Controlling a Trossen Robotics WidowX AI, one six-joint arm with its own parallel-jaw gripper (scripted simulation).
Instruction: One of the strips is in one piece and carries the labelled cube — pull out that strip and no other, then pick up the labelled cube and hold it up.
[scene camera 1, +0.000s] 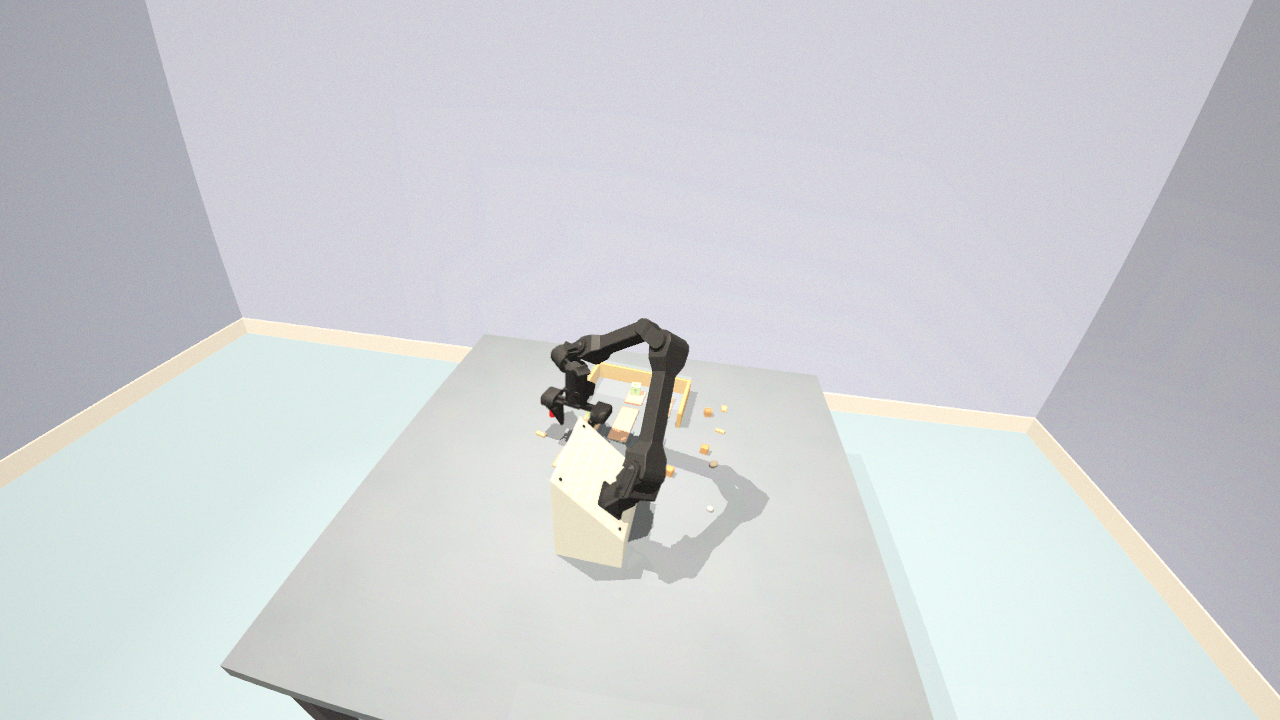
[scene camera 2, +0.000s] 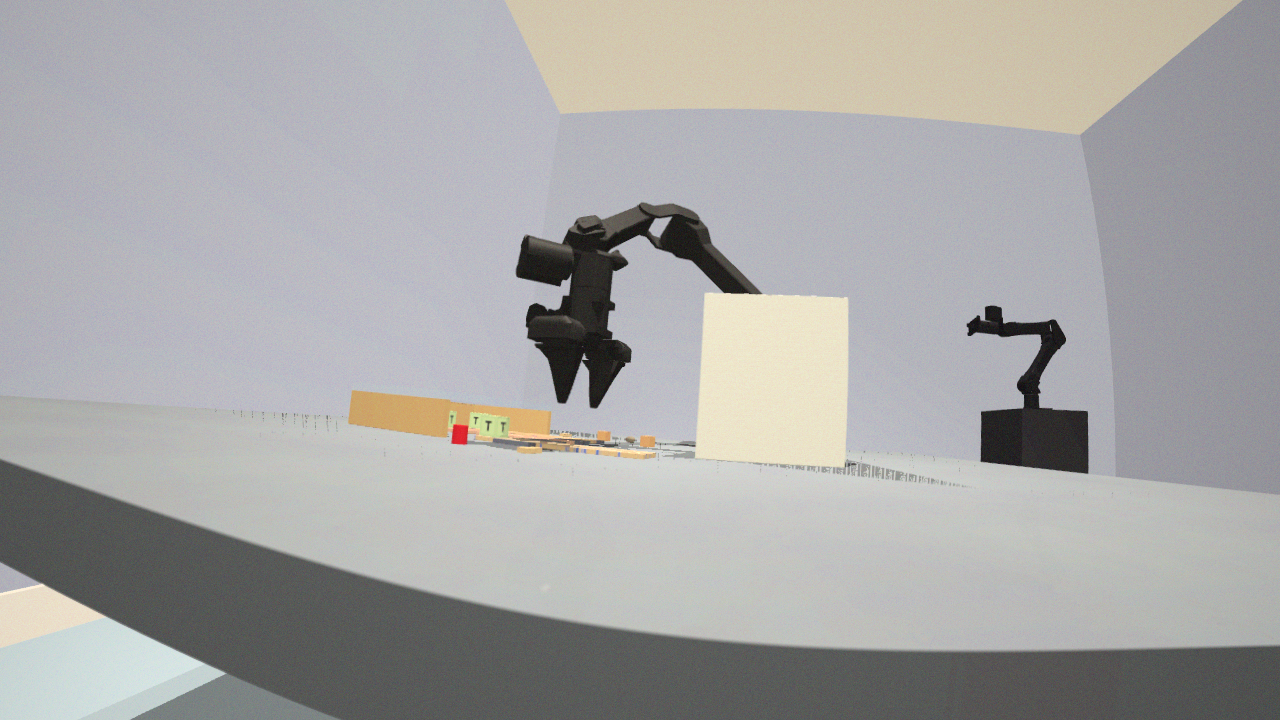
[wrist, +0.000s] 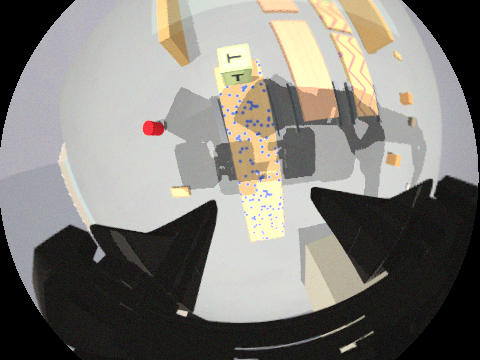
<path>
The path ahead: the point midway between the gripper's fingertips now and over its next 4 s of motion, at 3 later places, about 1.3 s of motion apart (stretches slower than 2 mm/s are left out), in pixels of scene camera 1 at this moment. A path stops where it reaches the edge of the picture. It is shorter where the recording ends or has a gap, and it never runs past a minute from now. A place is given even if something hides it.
My gripper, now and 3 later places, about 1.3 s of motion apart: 575, 429; 594, 402; 593, 414; 596, 428
</path>
